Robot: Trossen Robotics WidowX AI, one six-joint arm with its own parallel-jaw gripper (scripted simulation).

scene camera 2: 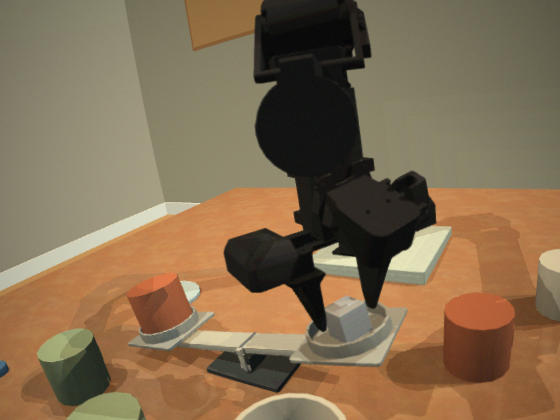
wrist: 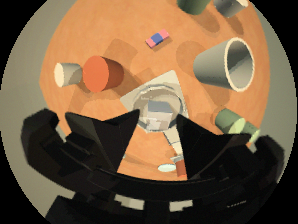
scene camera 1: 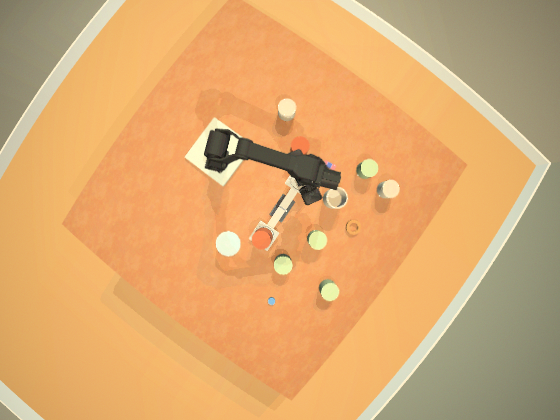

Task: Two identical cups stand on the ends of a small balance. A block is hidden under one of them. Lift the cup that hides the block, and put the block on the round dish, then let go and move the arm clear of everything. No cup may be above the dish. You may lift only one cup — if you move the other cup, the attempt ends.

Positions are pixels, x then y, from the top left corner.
Labels:
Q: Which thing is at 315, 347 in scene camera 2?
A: A balance.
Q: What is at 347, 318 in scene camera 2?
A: A grey block.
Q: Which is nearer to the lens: the orange cup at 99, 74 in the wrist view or the beige cup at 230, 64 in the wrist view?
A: The orange cup.

